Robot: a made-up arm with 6 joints.
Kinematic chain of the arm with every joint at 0, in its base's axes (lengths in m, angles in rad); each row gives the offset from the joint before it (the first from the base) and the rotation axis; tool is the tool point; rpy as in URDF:
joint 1: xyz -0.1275 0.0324 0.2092 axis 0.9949 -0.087 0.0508
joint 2: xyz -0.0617 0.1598 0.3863 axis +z
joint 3: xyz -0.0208 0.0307 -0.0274 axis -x
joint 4: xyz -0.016 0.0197 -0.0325 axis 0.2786 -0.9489 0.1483
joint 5: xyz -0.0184 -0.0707 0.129 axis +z
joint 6: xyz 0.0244 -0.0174 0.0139 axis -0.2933 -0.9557 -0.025
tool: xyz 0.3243 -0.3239 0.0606 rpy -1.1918 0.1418 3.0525
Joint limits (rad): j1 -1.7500..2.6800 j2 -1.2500..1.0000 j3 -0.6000..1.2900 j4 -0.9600..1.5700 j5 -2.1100..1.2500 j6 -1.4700..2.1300
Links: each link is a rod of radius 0.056 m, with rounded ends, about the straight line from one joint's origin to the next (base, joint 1, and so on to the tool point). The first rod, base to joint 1, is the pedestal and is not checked.
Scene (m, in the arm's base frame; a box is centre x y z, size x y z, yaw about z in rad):
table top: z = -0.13
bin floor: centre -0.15 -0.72 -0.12 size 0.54 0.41 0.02 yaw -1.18
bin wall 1: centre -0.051 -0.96 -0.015 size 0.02 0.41 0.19 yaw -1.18
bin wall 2: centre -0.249 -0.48 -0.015 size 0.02 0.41 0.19 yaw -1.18
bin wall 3: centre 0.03 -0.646 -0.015 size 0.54 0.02 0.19 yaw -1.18
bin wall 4: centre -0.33 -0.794 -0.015 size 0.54 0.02 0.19 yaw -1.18
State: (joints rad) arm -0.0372 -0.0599 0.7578 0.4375 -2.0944 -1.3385
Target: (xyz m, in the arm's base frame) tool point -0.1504 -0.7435 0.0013
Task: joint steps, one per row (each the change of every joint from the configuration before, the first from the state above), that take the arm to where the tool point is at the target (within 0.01 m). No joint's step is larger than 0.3 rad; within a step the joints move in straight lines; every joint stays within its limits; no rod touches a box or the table.
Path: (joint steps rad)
1: 0.2766 0.1068 0.0887 0.0428 0.1499 0.1594
2: 0.2766 0.1067 0.0887 0.0428 0.1498 0.1593
3: 0.2766 0.1068 0.0887 0.0427 0.1499 0.1594
4: 0.2765 0.1068 0.0887 0.0428 0.1498 0.1593
5: 0.2766 0.1067 0.0887 0.0428 0.1499 0.1594
6: 0.2766 0.1068 0.0887 0.0428 0.1498 0.1593

